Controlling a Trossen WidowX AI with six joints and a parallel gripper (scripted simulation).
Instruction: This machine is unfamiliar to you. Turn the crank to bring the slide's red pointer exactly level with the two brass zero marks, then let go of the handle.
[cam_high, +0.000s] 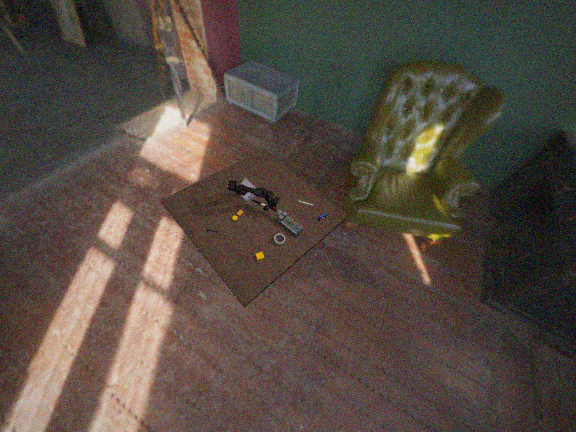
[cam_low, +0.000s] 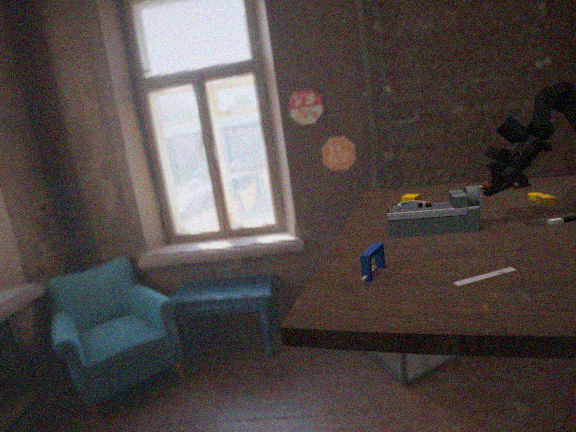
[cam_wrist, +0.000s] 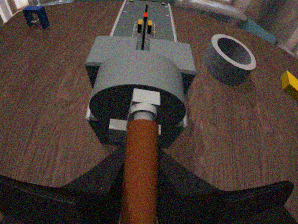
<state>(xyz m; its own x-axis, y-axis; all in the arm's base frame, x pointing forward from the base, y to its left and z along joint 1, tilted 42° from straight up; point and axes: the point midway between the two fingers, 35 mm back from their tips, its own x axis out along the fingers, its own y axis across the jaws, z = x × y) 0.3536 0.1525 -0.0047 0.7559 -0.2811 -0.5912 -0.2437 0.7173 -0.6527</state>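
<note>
The red pointer lies 180 mm ahead of my gripper tip, 50 mm to the left of it and 10 mm below it. The rest, counted from my gripper tip: yellow block: 270 mm ahead, 350 mm to the right, 80 mm below; white strip: 10 mm ahead, 360 mm to the left, 100 mm below; crank handle: 20 mm behind, 20 mm above.
</note>
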